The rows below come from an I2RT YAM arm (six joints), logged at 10 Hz.
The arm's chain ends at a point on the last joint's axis. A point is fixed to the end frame.
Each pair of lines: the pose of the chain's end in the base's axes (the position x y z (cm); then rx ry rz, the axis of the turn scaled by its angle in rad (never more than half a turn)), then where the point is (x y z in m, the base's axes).
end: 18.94, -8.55, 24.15, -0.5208, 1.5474, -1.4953
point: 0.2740 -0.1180 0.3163
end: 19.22, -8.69, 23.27, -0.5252, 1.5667, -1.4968
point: 0.2777 -0.1204 0.3060
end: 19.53, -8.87, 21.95, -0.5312, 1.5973, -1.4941
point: 0.2822 -0.1239 0.2904
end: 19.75, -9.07, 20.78, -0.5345, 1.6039, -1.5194
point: 0.2845 -0.1265 0.2783
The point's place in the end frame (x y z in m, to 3 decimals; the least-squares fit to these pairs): -0.040 -0.053 0.097
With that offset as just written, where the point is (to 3 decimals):
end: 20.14, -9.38, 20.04, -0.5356, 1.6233, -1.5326
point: 0.289 -0.131 0.270
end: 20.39, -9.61, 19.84, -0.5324, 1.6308, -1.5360
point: 0.291 -0.134 0.267
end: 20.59, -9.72, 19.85, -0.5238, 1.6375, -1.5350
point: 0.293 -0.136 0.267
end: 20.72, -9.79, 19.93, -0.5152, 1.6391, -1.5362
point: 0.294 -0.137 0.268
